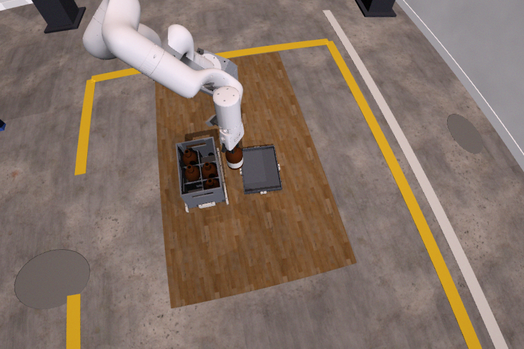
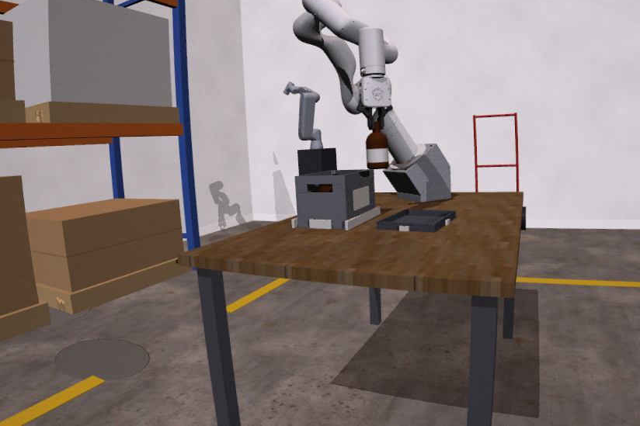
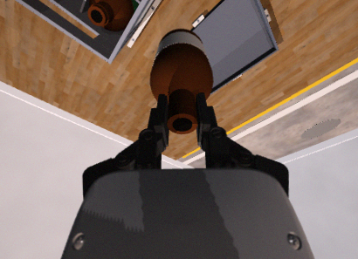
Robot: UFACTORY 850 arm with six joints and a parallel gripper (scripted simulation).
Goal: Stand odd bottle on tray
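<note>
Now: hand 7 cm above the bottle. Round my hand: grey divided crate 25 cm below, 17 cm to the right, 2 cm behind; grey tray 32 cm below, 12 cm to the left, 4 cm behind.
</note>
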